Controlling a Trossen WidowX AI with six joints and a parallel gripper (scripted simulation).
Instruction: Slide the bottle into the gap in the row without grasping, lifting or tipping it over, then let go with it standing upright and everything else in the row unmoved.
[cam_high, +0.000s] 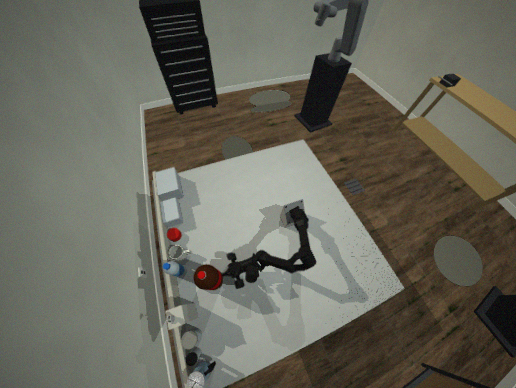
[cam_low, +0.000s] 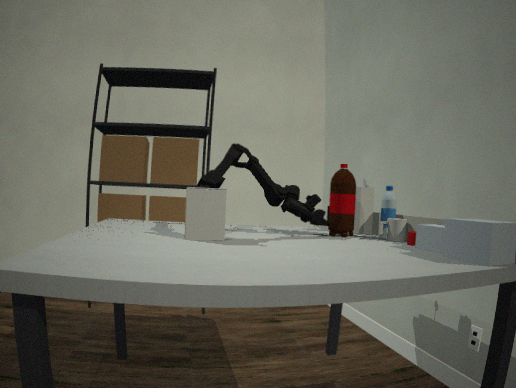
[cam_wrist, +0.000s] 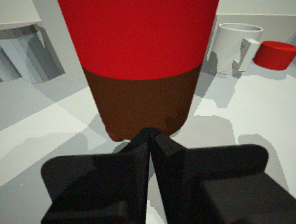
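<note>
The brown cola bottle lies 90 mm ahead of my hand, 10 mm to the right of it and 90 mm above it. Round my hand: french press 270 mm ahead, 340 mm to the left, 80 mm above; then water bottle 240 mm ahead, 140 mm to the right, 50 mm above.
</note>
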